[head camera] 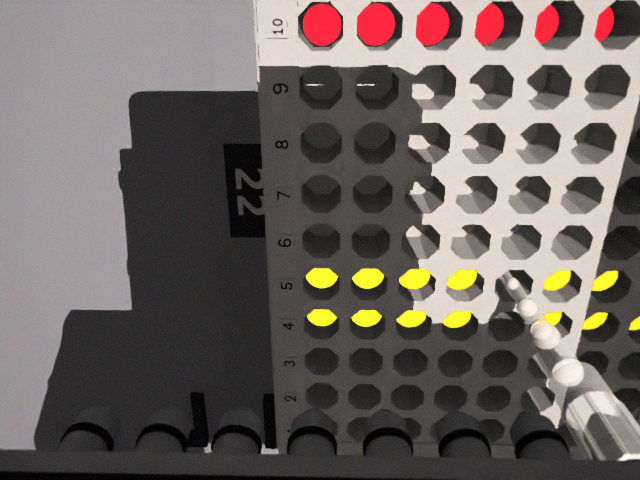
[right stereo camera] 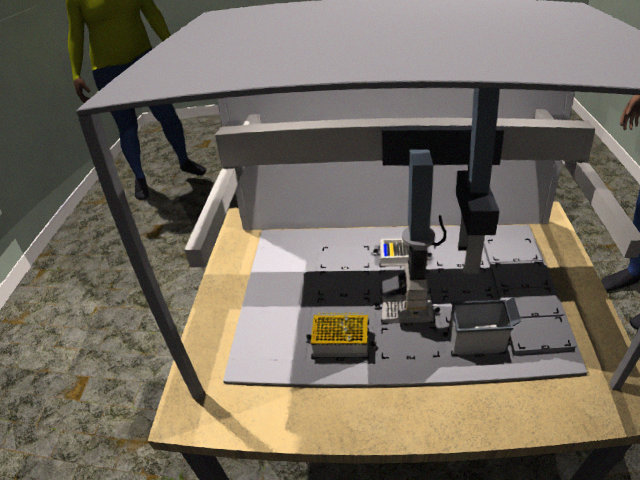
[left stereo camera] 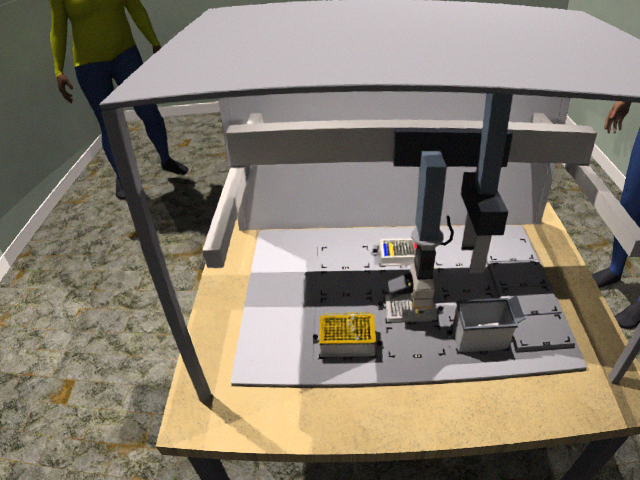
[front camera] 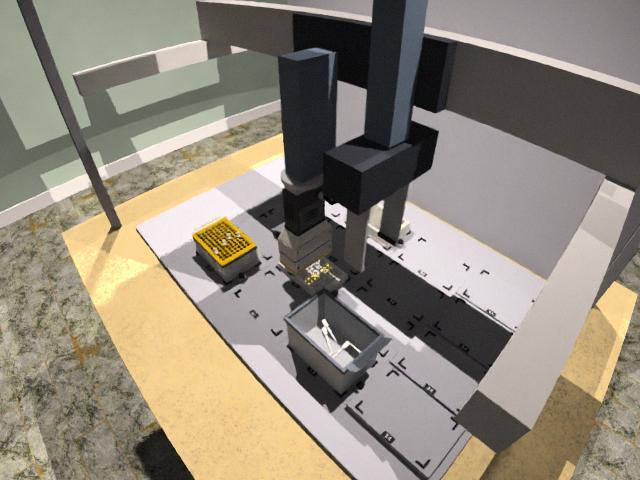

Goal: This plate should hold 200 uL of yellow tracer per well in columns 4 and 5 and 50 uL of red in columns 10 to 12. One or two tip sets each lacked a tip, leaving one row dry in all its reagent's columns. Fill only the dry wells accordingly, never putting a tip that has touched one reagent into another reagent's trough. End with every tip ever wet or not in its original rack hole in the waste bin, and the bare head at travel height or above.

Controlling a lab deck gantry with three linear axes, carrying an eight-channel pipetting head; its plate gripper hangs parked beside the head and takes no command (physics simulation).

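Note:
The pipetting head [front camera: 305,245] [left stereo camera: 422,297] [right stereo camera: 416,291] is low over the plate [head camera: 279,263] [left stereo camera: 399,319]. In the head camera, seven nozzles are bare and one tip [head camera: 567,372] hangs at the right, its end at the fifth well of column 5, depth unclear. That well and the fifth of column 4 show no yellow; their visible neighbours do. Column 10 shows red in six visible wells; columns 11 and 12 are out of view. The trough block [front camera: 402,227] [left stereo camera: 398,262] stands behind. The parked gripper [front camera: 373,253] is open and empty.
The yellow-topped tip rack [front camera: 240,261] [left stereo camera: 347,349] [right stereo camera: 338,350] holds several loose-standing tips at the front left. The grey waste bin [front camera: 315,357] [left stereo camera: 483,338] [right stereo camera: 479,339], right of the plate, contains several white tips [front camera: 327,333]. Gripper fingers hang right of the head.

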